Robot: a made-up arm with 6 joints.
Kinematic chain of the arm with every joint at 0, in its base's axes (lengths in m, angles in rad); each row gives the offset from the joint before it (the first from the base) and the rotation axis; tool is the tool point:
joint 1: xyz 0 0 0.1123 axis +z
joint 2: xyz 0 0.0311 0 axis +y
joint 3: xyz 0 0 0.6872 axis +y
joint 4: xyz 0 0 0.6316 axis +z
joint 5: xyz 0 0 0 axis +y
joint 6: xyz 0 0 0.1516 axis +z
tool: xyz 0 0 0
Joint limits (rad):
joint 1: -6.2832..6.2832
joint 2: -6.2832..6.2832
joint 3: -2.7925..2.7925
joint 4: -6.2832..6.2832
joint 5: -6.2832..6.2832
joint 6: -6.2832..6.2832
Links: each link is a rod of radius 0.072 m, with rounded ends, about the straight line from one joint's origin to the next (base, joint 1, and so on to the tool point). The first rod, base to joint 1, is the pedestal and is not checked.
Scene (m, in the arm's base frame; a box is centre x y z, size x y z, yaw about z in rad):
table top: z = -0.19
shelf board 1: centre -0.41 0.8 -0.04 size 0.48 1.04 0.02 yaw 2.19
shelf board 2: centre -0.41 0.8 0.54 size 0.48 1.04 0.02 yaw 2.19
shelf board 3: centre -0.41 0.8 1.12 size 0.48 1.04 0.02 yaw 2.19
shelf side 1: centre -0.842 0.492 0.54 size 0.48 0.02 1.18 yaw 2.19
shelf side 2: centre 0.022 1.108 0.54 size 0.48 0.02 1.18 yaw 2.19
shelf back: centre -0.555 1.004 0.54 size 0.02 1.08 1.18 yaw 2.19
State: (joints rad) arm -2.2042 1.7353 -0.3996 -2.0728 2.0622 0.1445
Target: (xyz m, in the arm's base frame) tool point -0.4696 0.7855 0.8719
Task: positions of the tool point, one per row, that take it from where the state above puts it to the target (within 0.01 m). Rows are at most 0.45 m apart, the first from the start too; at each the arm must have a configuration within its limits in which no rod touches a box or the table.
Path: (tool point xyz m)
1: -0.5772 -0.9207 0.5797
2: -0.3501 -0.7628 0.8874
3: -0.1717 -0.4822 1.0772
4: -0.0870 -0.1434 1.1313
5: -0.1059 0.1767 1.0543
6: -0.2030 0.4114 0.8719
7: -0.2810 0.5460 0.9009
8: -0.3711 0.6730 0.9007
9: -0.4696 0.7855 0.8719

